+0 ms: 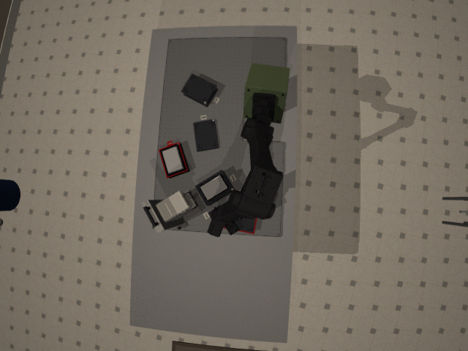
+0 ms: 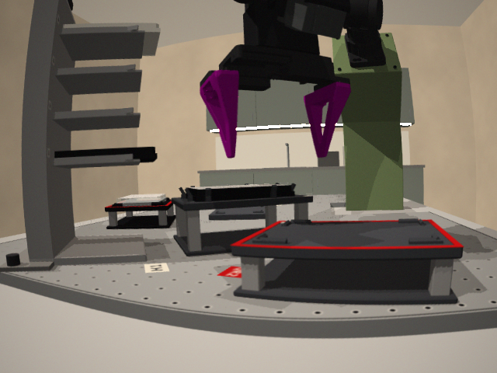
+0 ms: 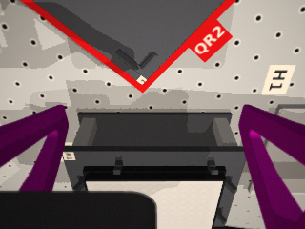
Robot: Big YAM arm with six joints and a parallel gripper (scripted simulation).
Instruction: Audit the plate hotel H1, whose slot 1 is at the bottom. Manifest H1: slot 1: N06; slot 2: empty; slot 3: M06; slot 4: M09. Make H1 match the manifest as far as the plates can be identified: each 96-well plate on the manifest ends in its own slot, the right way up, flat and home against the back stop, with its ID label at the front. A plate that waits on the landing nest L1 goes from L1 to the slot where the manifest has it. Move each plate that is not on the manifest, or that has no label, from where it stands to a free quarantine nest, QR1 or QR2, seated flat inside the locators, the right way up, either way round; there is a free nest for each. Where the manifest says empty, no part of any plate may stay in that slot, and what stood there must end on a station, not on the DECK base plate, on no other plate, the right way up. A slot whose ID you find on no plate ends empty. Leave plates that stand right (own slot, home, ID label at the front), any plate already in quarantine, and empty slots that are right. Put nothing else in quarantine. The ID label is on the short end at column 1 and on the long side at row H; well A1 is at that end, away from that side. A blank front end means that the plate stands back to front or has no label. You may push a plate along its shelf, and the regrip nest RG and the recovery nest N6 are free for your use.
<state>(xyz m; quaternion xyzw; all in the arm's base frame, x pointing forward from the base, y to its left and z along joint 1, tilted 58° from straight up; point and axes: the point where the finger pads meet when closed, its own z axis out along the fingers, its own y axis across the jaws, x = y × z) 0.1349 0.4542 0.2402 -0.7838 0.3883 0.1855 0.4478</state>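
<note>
Now: the regrip nest RG 8 cm ahead of my hand, 10 cm to the right of it and 6 cm below it. The rest, counted from my hand: quarantine nest QR2: 7 cm behind, 4 cm to the left, 8 cm below; QR2 tag: 4 cm ahead, 3 cm to the left, 11 cm below; A1 mark: 1 cm behind, 11 cm to the right, 5 cm below.
</note>
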